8 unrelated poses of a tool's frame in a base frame.
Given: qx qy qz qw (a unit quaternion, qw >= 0); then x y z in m.
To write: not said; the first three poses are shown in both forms.
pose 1, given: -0.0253 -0.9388 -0.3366 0.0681 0.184 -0.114 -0.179
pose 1, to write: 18.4 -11.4 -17.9 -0.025 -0.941 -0.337 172.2
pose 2, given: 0.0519 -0.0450 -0.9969 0.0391 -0.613 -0.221 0.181
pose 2, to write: -61.3 -22.1 18.1 0.052 -0.045 -0.998 175.5
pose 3, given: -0.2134 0.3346 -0.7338 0.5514 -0.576 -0.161 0.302
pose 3, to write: -57.6 -16.1 30.2 -0.256 0.401 -0.880 113.1
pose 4, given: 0.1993 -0.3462 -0.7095 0.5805 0.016 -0.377 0.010
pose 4, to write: 1.6 -37.7 1.0 0.245 -0.425 -0.871 109.0
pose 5, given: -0.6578 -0.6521 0.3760 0.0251 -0.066 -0.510 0.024
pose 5, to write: -6.6 -51.0 2.4 -0.658 -0.652 0.376 177.1
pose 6, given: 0.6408 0.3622 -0.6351 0.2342 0.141 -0.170 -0.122
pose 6, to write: 14.1 -17.0 -12.2 0.659 0.373 -0.653 152.9
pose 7, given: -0.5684 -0.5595 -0.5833 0.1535 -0.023 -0.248 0.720
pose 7, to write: -2.3 -24.8 72.0 -0.575 -0.566 -0.590 162.3
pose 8, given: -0.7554 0.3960 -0.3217 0.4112 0.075 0.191 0.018
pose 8, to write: 7.5 19.1 1.8 -0.829 0.434 -0.353 131.4
